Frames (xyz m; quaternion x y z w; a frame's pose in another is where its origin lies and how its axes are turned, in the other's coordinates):
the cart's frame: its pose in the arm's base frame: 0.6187 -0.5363 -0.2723 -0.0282 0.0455 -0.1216 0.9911
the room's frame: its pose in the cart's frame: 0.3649 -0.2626 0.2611 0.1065 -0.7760 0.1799 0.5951
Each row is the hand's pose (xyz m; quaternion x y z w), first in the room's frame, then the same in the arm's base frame.
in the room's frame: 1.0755 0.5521 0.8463 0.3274 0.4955 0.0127 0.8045
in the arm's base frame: -0.1476 -0.3237 0.8181 0.1444 -0.2410 0.3540 0.8921
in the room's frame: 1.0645 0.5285 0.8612 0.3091 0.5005 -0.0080 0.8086
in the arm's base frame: -0.1565 -0.3511 0.8098 0.1475 -0.2430 0.3273 0.9011
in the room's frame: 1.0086 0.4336 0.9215 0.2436 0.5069 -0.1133 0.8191
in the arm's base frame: -0.1911 -0.4632 0.7649 0.1831 -0.2545 0.2111 0.9258
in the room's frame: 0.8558 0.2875 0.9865 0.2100 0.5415 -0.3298 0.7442
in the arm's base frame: -0.2068 -0.6409 0.6342 0.3192 -0.1794 0.0360 0.9299
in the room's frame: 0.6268 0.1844 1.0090 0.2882 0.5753 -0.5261 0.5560
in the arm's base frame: -0.1763 -0.7808 0.4267 0.5126 -0.0062 -0.0560 0.8568
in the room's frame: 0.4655 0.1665 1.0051 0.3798 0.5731 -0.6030 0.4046
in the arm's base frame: -0.1446 -0.8226 0.2731 0.6296 0.1174 -0.0559 0.7659
